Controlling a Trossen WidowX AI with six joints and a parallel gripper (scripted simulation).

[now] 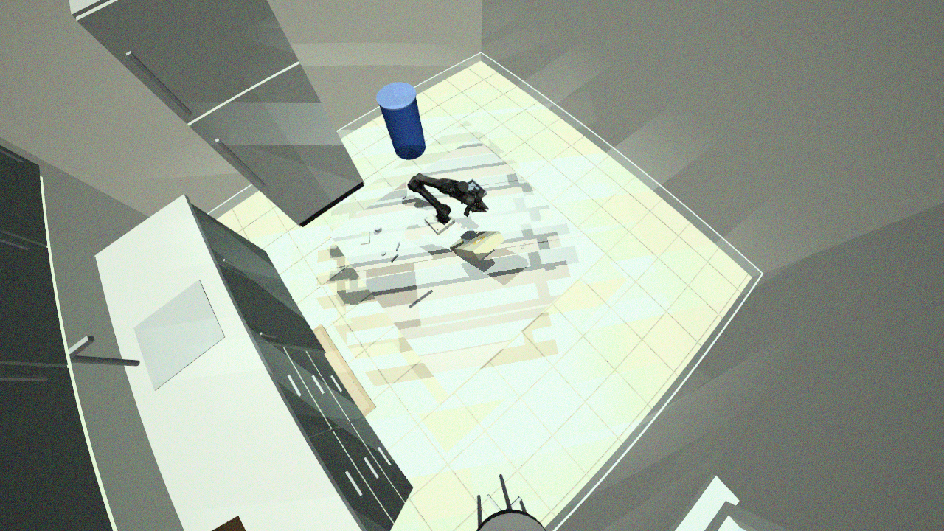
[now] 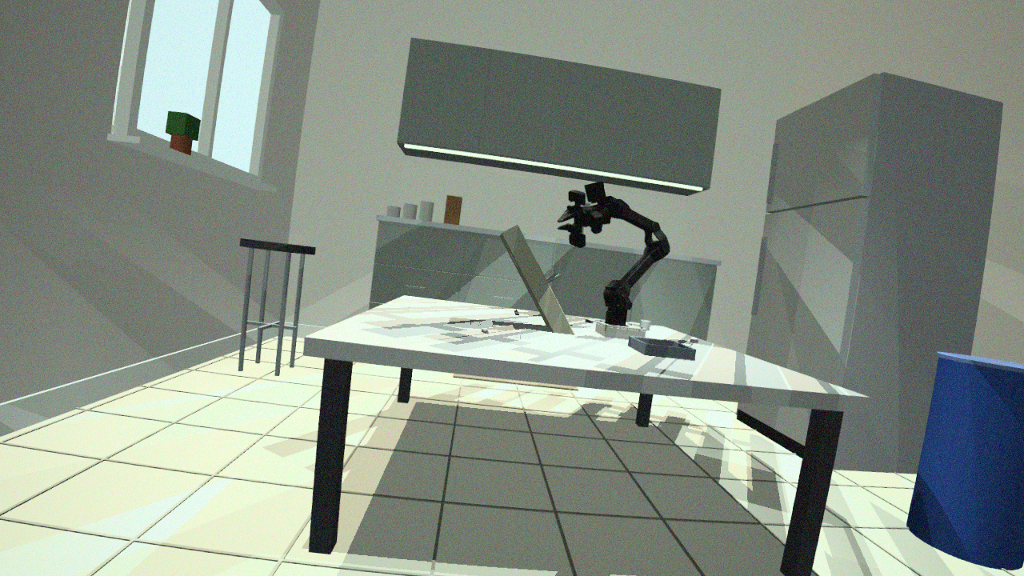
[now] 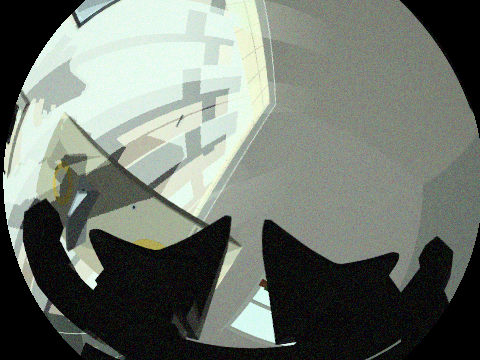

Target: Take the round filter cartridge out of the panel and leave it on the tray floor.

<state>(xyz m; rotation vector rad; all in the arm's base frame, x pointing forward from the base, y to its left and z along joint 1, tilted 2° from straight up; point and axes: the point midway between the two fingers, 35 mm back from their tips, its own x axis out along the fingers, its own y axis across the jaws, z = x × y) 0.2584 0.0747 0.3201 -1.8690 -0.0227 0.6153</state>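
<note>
Now: gripper tip 60 mm short of the round grey filter cartridge, 130 mm to the left of it and 100 mm above it. Also, from my gripper tip: tray 300 mm behind, 210 mm to the left, 340 mm below; then service panel 20 mm ahead, 130 mm to the right, 180 mm below.
</note>
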